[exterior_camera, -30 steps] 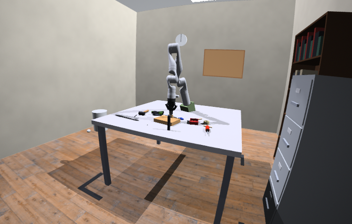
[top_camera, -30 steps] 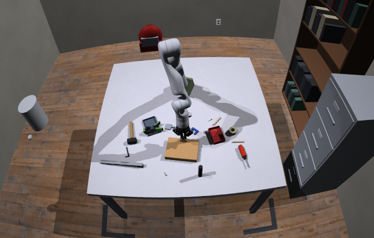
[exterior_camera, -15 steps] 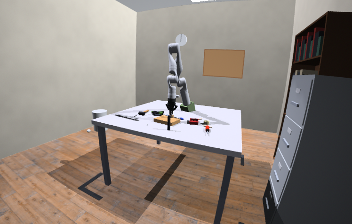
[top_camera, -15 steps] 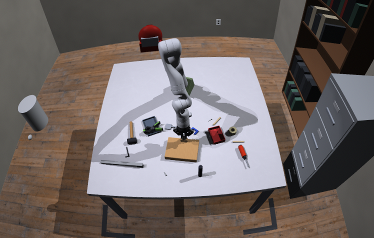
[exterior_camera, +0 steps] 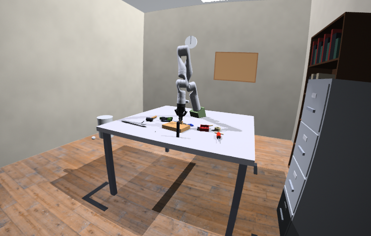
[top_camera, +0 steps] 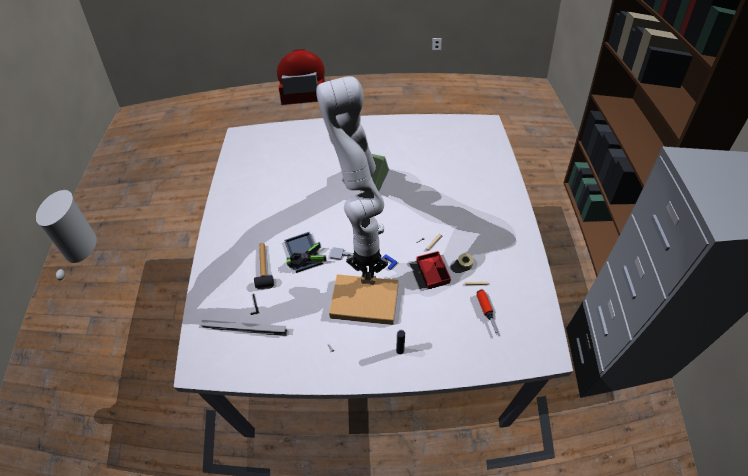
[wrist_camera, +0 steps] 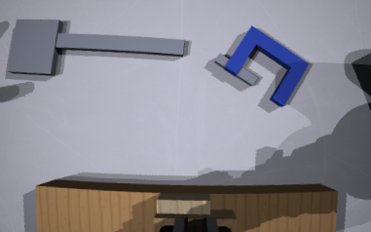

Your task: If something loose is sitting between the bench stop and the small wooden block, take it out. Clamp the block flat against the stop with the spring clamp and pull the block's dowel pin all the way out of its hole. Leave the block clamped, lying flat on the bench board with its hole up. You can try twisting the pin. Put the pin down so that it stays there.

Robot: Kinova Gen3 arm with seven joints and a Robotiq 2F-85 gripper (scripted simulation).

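Right now my hand is 2 cm above the round dowel pin. From my hand the other things lie so: grey t-shaped tool 13 cm behind, 7 cm to the right, 7 cm below; wooden bench board 5 cm below, 5 cm ahead, 2 cm to the right; wooden block 3 cm below.
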